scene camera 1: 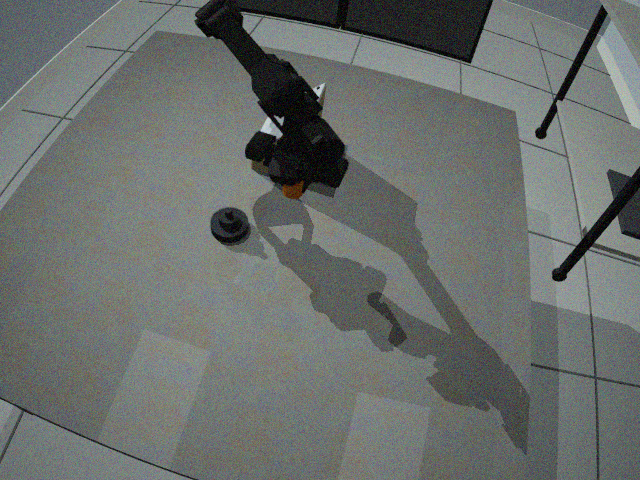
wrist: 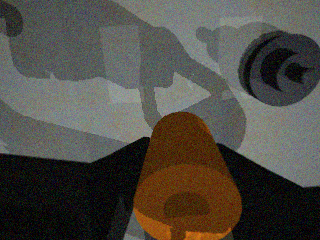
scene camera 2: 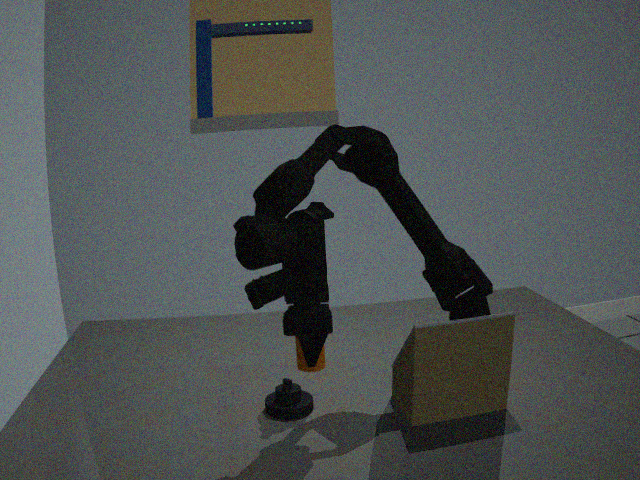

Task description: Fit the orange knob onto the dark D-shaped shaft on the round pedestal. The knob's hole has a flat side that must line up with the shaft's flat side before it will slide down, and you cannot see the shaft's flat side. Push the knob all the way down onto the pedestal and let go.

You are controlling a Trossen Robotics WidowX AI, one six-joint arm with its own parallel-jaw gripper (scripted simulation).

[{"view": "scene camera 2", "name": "gripper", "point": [311, 360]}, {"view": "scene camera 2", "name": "dark round pedestal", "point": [288, 402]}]
